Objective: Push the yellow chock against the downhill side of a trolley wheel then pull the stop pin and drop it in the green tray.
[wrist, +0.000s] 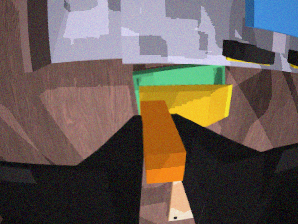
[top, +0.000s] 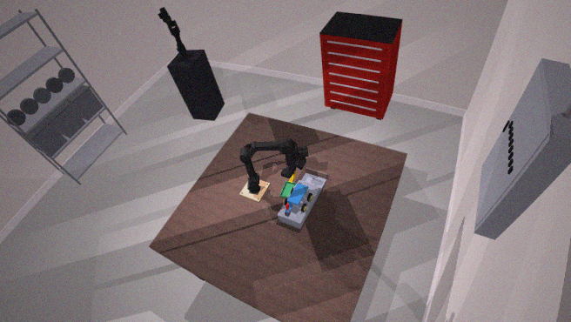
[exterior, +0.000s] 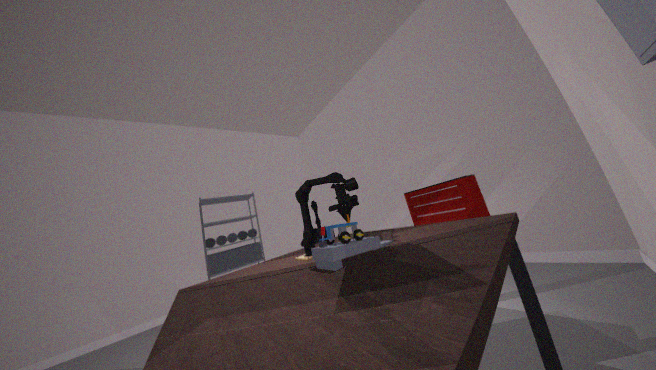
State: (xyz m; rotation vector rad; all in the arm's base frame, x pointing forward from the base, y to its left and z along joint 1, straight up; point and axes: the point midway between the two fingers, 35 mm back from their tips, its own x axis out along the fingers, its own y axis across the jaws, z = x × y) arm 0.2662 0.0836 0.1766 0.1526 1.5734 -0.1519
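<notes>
The stop pin lies 2 cm ahead of my gripper tip, 24 cm to the right of it and 3 cm below it. From my gripper tip the other things lie so: yellow chock (2 cm to the right, 1 cm below); then green tray (5 cm behind, 4 cm to the right, 16 cm below); then blue trolley (6 cm ahead, 15 cm to the right, 4 cm below).
</notes>
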